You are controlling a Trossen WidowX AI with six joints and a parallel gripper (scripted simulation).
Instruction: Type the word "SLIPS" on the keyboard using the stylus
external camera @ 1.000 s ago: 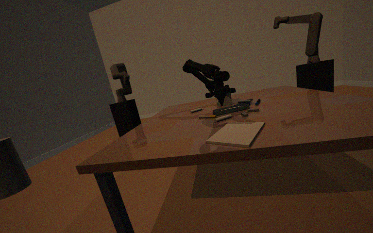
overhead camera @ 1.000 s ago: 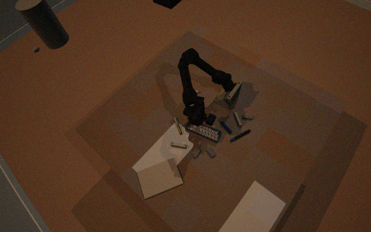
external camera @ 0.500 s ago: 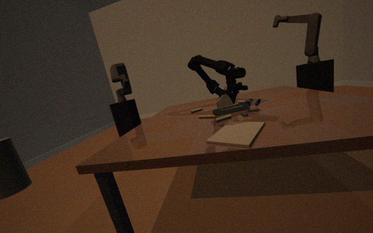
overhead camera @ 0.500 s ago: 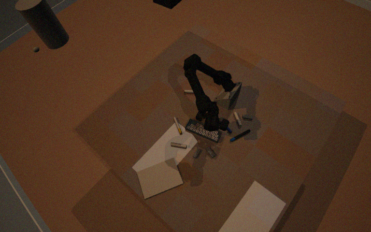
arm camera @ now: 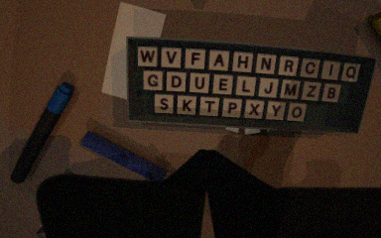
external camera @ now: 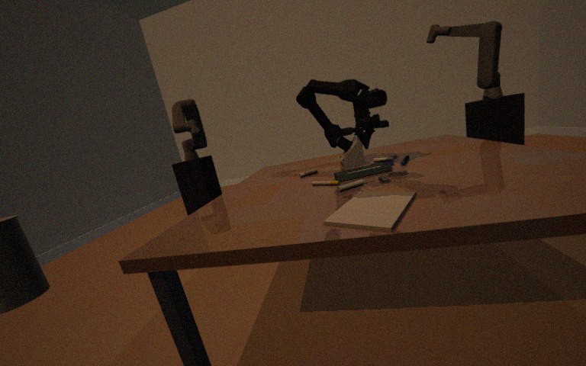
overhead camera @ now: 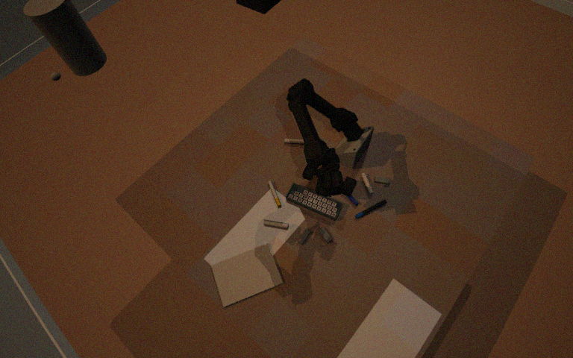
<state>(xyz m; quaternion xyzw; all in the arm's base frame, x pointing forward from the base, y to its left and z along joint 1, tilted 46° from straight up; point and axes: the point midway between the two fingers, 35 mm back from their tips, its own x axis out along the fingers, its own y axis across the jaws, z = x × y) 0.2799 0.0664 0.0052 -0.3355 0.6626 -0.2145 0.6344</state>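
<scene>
Now: the blue stylus 70 mm behind my gripper tip, 40 mm to the left of it and 90 mm below it. Also, from my gripper tip: blue-tipped pen (40 mm behind, 150 mm to the left, 90 mm below); yellow pencil (110 mm ahead, 180 mm to the right, 90 mm below); pale pad (420 mm ahead, 80 mm to the right, 90 mm below).
</scene>
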